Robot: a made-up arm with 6 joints.
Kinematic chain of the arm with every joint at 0, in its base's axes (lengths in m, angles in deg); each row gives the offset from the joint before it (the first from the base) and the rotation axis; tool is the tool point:
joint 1: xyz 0 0 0.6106 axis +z
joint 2: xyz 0.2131 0 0 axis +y
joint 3: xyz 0 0 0.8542 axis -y
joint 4: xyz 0 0 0.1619 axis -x
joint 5: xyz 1.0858 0 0 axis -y
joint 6: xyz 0.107 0 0 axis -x
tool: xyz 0 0 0
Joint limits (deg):
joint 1: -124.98..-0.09
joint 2: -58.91..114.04
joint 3: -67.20..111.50
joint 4: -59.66..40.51
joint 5: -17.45..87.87
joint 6: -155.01..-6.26
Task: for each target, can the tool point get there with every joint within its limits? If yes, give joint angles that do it. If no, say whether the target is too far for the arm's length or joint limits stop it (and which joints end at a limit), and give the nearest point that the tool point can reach.
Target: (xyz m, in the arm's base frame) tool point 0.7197 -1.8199 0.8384
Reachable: yes | joints -69.52 46.44 17.36 28.39 47.41 -134.58
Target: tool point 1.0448 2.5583 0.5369
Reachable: no: too far | nearest point 0.6476 1.5858 1.0277 | short by 1.159 m
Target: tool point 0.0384 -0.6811 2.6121
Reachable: yes | joints -86.75 9.91 76.59 -9.37 0.86 -18.61
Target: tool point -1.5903 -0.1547 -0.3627
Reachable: no: joint limits stop it (at a limit: joint 1, joint 4, joint 5) | nearest point -0.6709 -0.7980 -0.3627 | short by 1.122 m
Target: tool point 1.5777 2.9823 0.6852
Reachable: no: too far | nearest point 0.8045 1.5208 1.0499 | short by 1.693 m
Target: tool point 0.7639 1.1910 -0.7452
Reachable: no: joint limits stop it (at a limit: joint 1, joint 4, joint 5) | nearest point 0.7621 0.0683 -0.7452 | short by 1.123 m
